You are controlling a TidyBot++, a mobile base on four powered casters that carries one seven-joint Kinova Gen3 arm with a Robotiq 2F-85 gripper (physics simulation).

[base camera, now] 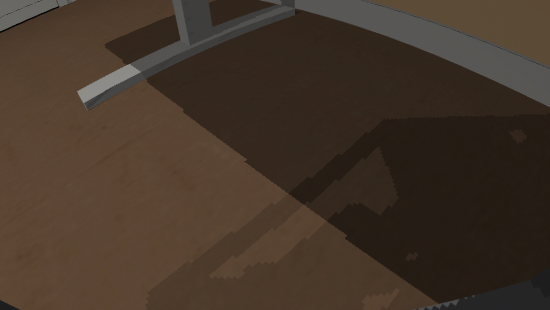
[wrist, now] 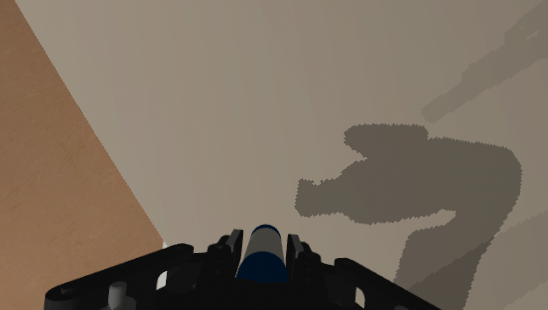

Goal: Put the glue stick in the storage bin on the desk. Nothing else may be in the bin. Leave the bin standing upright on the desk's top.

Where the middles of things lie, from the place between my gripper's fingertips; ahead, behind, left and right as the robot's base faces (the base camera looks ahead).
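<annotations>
My hand: 2 cm below glue stick (wrist: 263, 261), 1 cm past.
</annotations>
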